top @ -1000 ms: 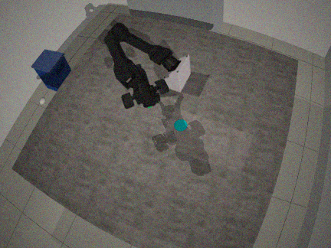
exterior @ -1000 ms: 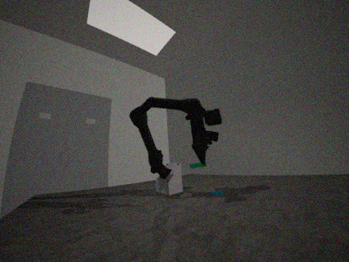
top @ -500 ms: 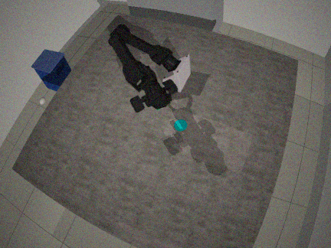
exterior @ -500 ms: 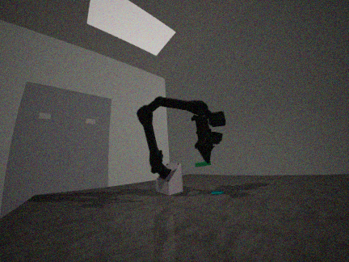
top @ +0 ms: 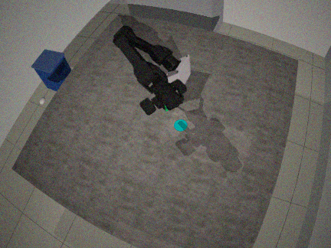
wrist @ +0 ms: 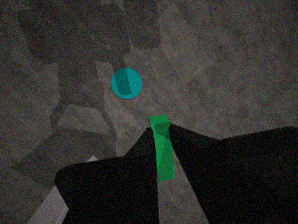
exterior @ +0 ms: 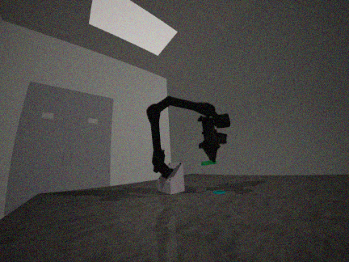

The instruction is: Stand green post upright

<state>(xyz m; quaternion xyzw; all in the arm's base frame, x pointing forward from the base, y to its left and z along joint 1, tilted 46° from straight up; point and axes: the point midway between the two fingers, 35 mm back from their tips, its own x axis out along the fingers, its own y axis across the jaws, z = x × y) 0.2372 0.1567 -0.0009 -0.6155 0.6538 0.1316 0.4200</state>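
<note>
Right now the cyan circle is 20 mm behind my gripper tip, 50 mm to the left of it and 150 mm below it. Also, from my gripper tip: green post 10 mm behind, 20 mm to the right.
</note>
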